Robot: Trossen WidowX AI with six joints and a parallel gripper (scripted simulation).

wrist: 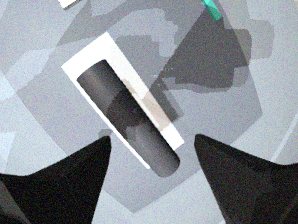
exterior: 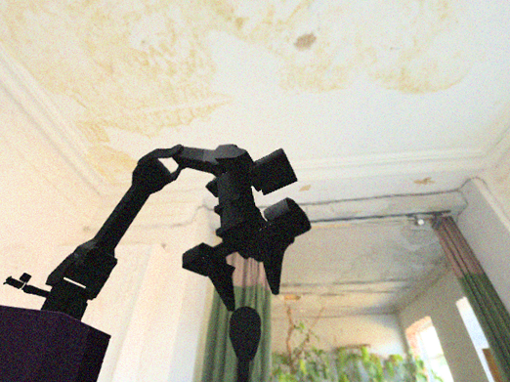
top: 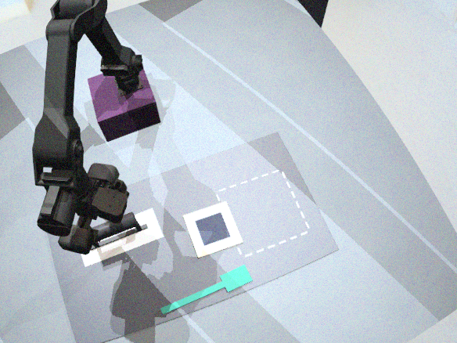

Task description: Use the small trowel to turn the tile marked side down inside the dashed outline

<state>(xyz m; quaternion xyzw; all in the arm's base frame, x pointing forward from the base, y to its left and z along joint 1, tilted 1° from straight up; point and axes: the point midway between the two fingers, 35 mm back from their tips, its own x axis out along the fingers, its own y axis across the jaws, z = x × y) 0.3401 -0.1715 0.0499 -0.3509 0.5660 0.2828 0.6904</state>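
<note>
Right now the grey mat is 150 mm to the left of my gripper tip, 130 mm below it and 50 mm ahead of it. From my gripper tip the other things lie so: tile 220 mm to the left, 100 mm below, 70 mm ahead; then teal trowel 190 mm ahead, 160 mm to the left, 100 mm below.
</note>
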